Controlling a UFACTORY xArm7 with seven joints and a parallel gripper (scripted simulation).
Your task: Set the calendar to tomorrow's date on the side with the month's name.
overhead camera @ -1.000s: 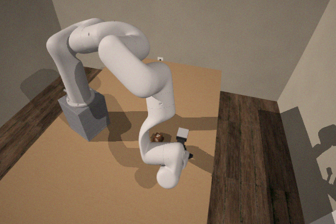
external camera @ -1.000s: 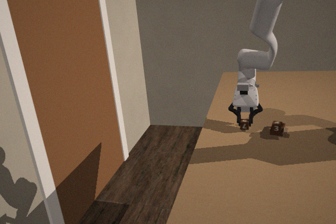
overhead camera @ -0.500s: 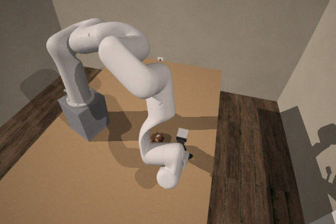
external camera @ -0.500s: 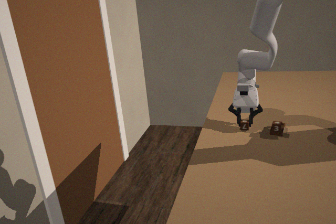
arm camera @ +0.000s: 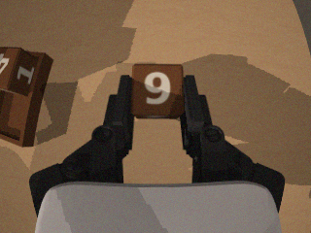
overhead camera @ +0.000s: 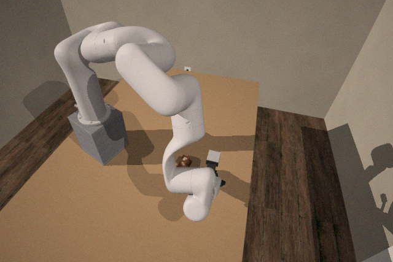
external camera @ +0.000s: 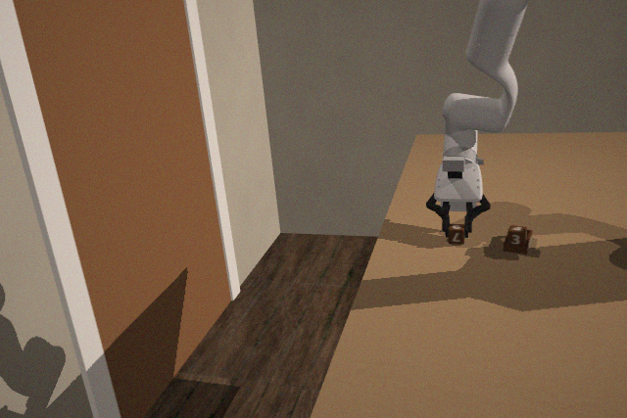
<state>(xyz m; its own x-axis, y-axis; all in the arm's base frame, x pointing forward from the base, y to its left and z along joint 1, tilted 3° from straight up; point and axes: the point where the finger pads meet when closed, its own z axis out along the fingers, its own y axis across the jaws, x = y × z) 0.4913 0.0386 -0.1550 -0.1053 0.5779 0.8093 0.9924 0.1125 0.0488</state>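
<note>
My hand is 1 cm to the right of the digit cube and 1 cm above it. The rest, counted from my hand: brown calendar tray 12 cm behind, 2 cm below.
</note>
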